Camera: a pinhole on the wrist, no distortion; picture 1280 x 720 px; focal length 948.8 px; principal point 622.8 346.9 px. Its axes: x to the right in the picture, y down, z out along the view. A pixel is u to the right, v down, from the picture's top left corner.
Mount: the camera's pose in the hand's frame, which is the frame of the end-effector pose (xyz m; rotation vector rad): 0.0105 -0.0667 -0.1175 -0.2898 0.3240 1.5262
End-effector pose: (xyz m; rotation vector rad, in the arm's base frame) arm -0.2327 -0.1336 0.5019 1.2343 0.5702 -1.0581
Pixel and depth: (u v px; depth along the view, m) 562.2 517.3 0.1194
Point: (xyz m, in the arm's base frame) -0.2598 -0.1265 0.4944
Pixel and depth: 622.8 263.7 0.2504
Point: -0.2110 -0.2542 0.5150
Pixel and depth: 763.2 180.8 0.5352
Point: -0.0587 -0.5038 0.5989
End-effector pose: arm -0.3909 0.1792 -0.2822 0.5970 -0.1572 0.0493
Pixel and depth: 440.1 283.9 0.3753
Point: -0.3827 0.0425 -0.0609
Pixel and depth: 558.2 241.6 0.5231
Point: -0.3700 0.0477 0.0944
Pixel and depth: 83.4 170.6 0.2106
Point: -0.3460 0.0296 -0.2284
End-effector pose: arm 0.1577 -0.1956 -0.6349 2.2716 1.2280 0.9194
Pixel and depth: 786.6 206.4 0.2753
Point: 0.3122 -0.1933 -0.6470
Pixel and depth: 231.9 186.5 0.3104
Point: 0.2996 -0.1090 -0.8047
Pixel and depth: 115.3 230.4 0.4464
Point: 0.3908 -0.0845 -0.9527
